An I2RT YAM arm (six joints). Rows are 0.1 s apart.
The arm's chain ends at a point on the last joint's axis. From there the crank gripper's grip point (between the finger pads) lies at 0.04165 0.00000 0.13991 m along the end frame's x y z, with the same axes.
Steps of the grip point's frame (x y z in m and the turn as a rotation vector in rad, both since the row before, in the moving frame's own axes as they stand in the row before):
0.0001 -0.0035 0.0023 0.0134 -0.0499 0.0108
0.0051 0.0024 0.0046 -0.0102 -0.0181 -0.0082
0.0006 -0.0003 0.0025 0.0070 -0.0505 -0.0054
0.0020 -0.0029 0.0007 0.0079 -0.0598 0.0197
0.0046 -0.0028 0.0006 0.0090 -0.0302 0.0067
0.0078 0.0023 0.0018 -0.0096 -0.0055 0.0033
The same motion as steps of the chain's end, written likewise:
0.0071 -0.0020 0.0004 0.0134 -0.0499 0.0108
0.0076 0.0013 0.0039 -0.0102 -0.0181 -0.0082
0.0077 0.0009 0.0006 0.0070 -0.0505 -0.0054
0.0104 -0.0025 -0.0015 0.0079 -0.0598 0.0197
0.0088 -0.0018 -0.0006 0.0090 -0.0302 0.0067
0.0086 0.0008 0.0016 -0.0096 -0.0055 0.0033

